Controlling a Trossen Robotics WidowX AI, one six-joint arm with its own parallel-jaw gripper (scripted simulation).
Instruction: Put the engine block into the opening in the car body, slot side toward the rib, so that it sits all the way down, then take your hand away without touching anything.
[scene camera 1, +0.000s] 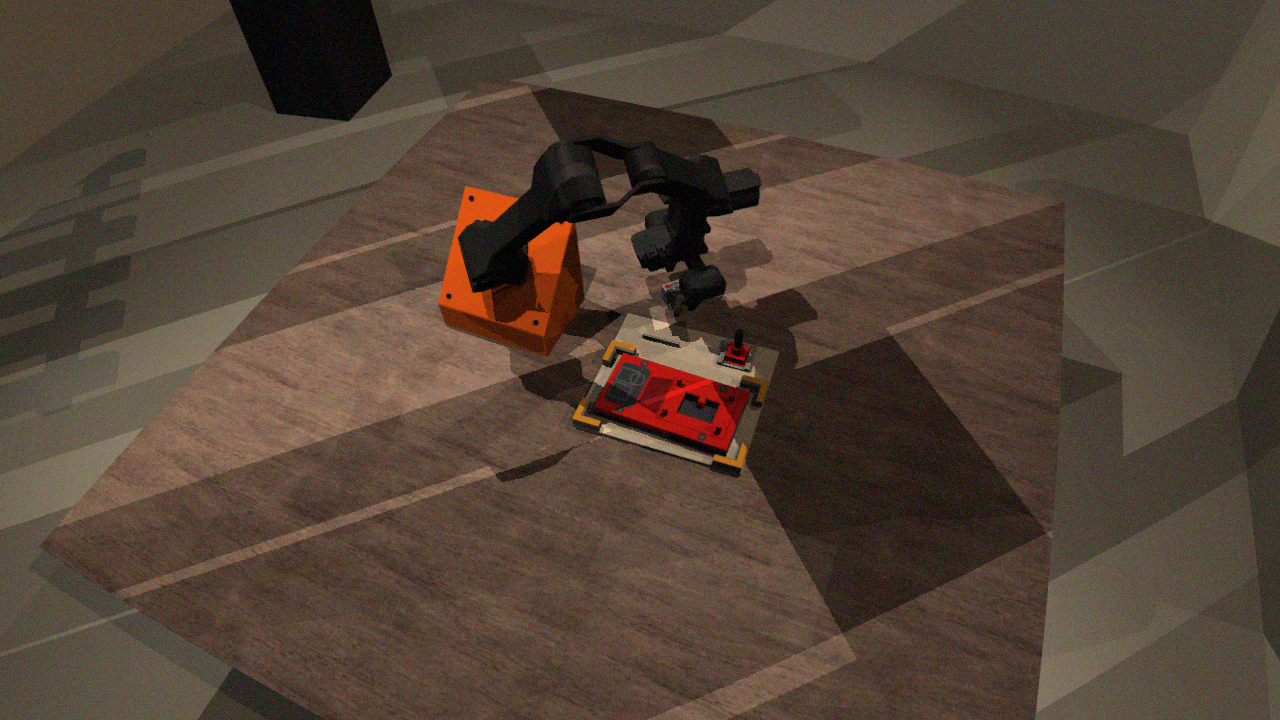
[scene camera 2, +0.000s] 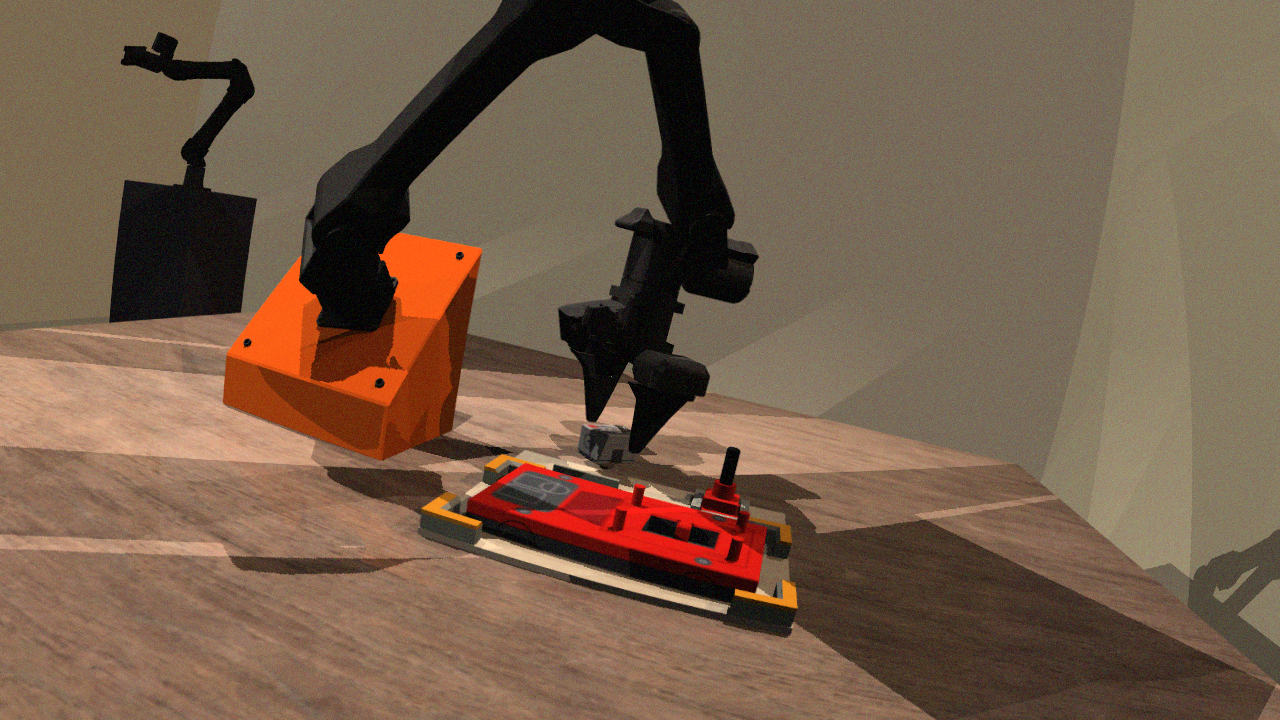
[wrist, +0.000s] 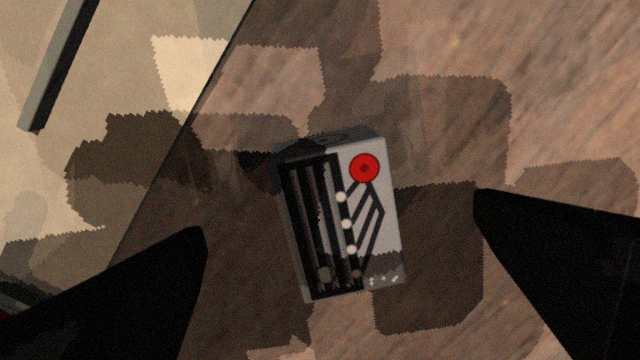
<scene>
The gripper (scene camera 2: 611, 436) is open, with nothing in its grasp. Also in view: an engine block (scene camera 2: 599, 443).
The engine block is seen too in the wrist view (wrist: 335, 253). The gripper also shows in scene camera 1 (scene camera 1: 680, 290) and in the wrist view (wrist: 339, 221).
</scene>
